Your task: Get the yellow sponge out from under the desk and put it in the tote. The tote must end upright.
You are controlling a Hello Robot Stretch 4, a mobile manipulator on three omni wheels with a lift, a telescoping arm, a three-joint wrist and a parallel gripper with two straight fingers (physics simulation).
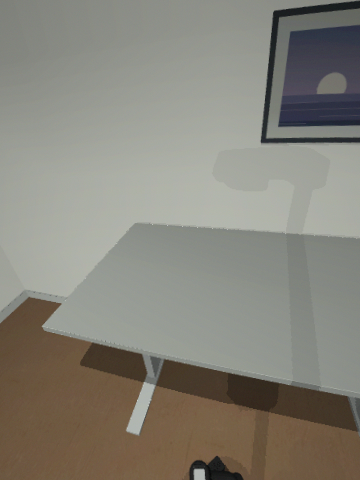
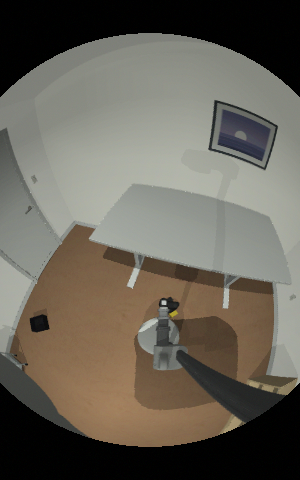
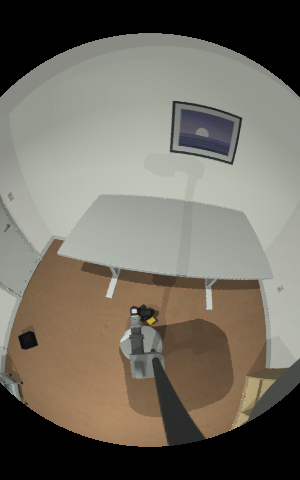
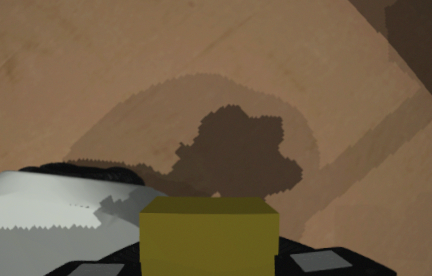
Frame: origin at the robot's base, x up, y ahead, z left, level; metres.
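Where they show: gripper, between the fingertips: (image 4: 207, 253).
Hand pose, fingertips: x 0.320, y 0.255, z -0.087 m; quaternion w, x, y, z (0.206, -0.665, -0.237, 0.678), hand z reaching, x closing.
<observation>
After its pixels a point has its place.
The yellow sponge (image 2: 173, 314) {x 0.365, y 0.207, z -0.113 m} (image 3: 151, 321) {x 0.365, y 0.207, z -0.117 m} (image 4: 209, 240) {x 0.365, y 0.275, z -0.075 m} is between the two fingers of my gripper (image 4: 207, 253) {x 0.320, y 0.255, z -0.087 m}, which is shut on it. It is held above the floor close to my round base, in front of the desk (image 1: 200, 300) {x 0.923, y 0.666, z -0.033 m} (image 2: 190, 225) {x 0.923, y 0.707, z -0.168 m} (image 3: 160, 235) {x 0.923, y 0.661, z -0.211 m} and outside its front edge. A small black box (image 2: 39, 323) {x -0.024, y -0.238, z 1.627 m} (image 3: 28, 340) {x -0.025, y -0.237, z 1.621 m}, which looks like the tote, stands on the floor at the far left; it looks upright, but its inside is too dark to make out.
The desk's left foot (image 1: 140, 410) (image 2: 133, 277) (image 3: 111, 287) and right foot (image 2: 226, 298) (image 3: 209, 300) reach forward on the floor. My pale base (image 2: 150, 337) {x 0.187, y -0.017, z 0.075 m} (image 4: 45, 200) {x 0.185, y 0.150, z 0.074 m} is beside the gripper. A light wooden shelf unit (image 3: 250, 390) stands at the lower right. A door is at the left.
</observation>
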